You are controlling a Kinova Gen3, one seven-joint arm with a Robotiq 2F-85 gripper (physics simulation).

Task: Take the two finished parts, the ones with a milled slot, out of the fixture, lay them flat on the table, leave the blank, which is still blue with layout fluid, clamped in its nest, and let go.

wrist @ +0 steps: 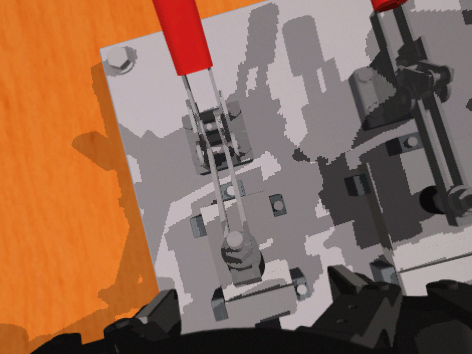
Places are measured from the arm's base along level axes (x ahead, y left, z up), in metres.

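Pixels of known places: gripper, fingertip midpoint: (253,297).
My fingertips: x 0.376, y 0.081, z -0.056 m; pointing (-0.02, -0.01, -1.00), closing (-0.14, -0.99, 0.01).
For each thing: its top centre in the pictures, then the offset to it from my fingertips. "spot": a spot on its surface instead. Level surfaces: height alone.
- grey metal part, top centre: (249,259) 0.014 m ahead, 0.002 m right, 0.020 m down
- left toggle clamp, surface spot: (216,140) spot: 0.083 m ahead, 0.004 m right, 0.011 m down
- second grey part, top centre: (439,216) 0.006 m ahead, 0.112 m right, 0.025 m down
- light grey fixture plate, surface spot: (145,100) spot: 0.131 m ahead, 0.036 m left, 0.046 m down
- orange table, surface height: 0.061 m down
- hex bolt, top centre: (117,56) 0.162 m ahead, 0.044 m left, 0.039 m down
- left clamp's red handle, top centre: (177,18) 0.128 m ahead, 0.006 m right, 0.031 m up
My gripper (253,297) is open, its two black fingers wide apart at the bottom of the wrist view. A grey metal part (262,301) sits in the left nest, its near end showing between the fingers, with no visible grip on it. The spindle of the left toggle clamp (216,142) stands over this part; contact is unclear. A second grey part (440,274) sits in the right nest, partly cut off by the view's edge, under the dark right clamp (440,145). I cannot make out a slot clearly on either part. The blue blank does not show.
The light grey fixture plate (145,100) lies on the orange table (45,150). A hex bolt (120,59) stands at its upper left corner. The left clamp's red handle (186,42) rises at the top. Small locator blocks (277,205) (198,226) border the left nest.
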